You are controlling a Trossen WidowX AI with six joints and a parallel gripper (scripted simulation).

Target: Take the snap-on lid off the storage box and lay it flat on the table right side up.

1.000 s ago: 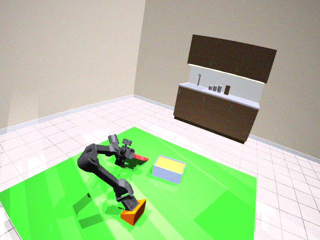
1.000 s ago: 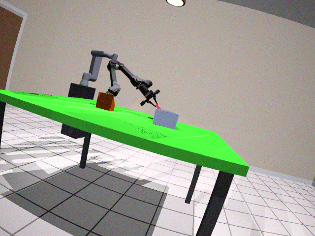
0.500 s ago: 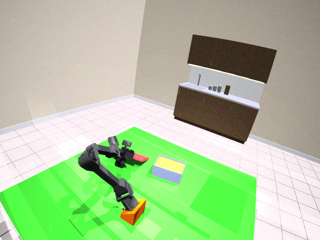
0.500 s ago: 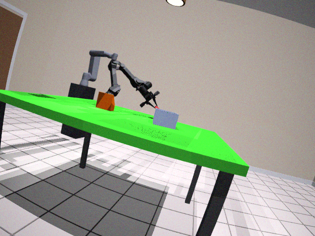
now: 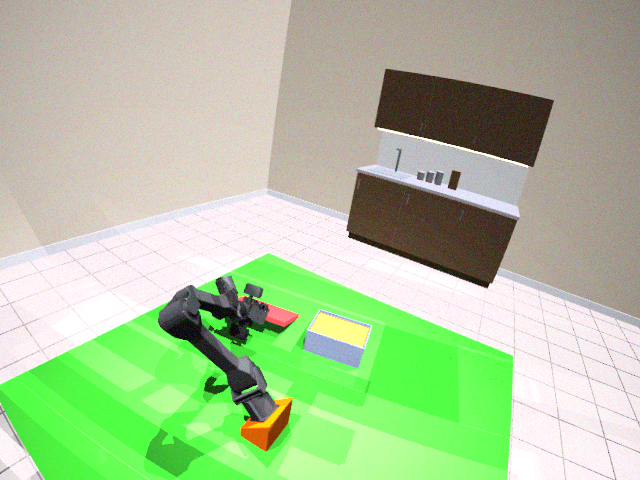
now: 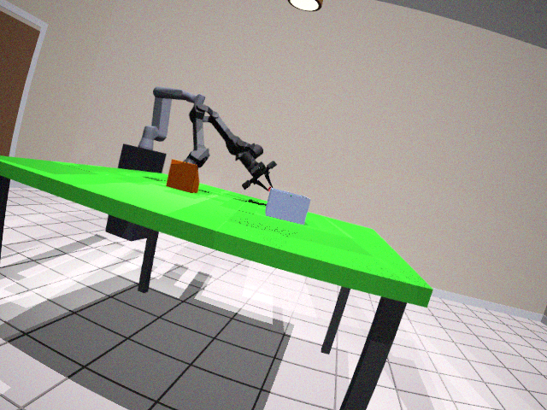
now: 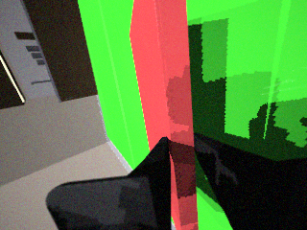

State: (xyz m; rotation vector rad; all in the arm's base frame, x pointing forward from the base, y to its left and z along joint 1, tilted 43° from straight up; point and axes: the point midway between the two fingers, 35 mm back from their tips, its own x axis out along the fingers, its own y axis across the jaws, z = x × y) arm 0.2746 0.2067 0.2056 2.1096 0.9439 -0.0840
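Now: gripper tip 8 cm short of the lid, 3 cm above it and 2 cm to the right of it. From my gripper tip the other things lie so: storage box 29 cm to the right, 13 cm ahead, 3 cm below.
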